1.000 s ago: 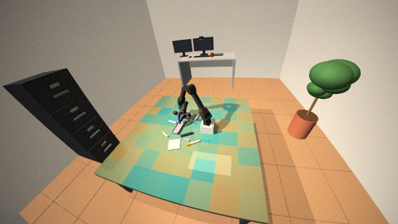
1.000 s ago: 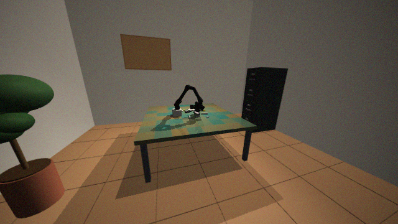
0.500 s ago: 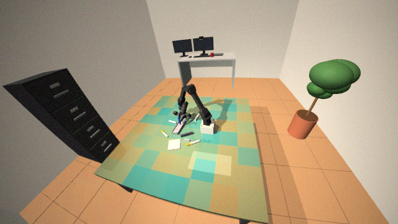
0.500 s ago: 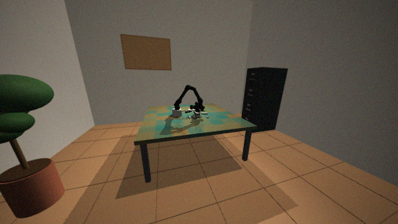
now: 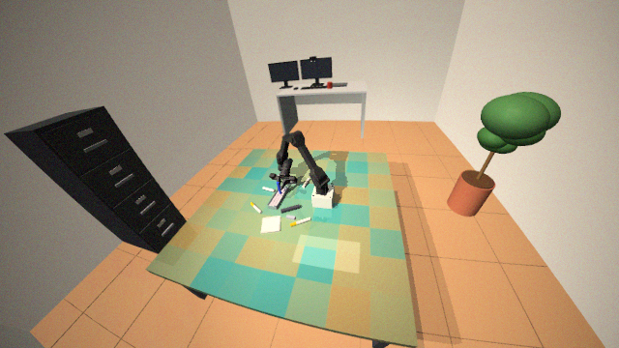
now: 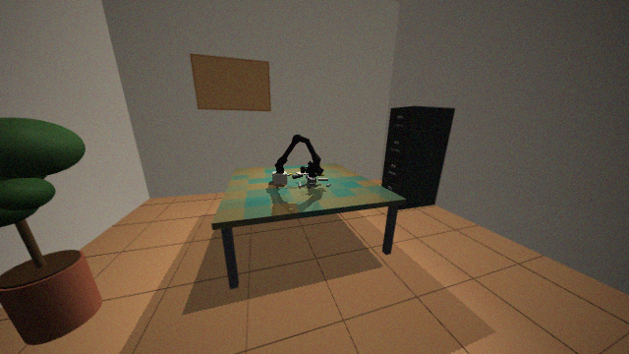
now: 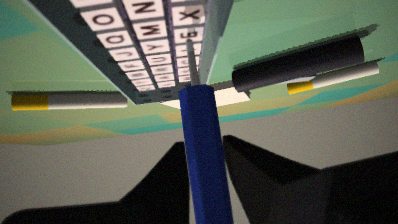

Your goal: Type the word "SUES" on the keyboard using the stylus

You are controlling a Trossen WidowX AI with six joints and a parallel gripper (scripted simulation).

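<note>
Now: the black bar 110 mm behind my gripper tip, 80 mm to the left of it and 60 mm below it. Also, from my gripper tip: white notepad: 50 mm behind, 220 mm to the left, 70 mm below; grey stylus tip: 50 mm below; blue stylus: 20 mm below.
</note>
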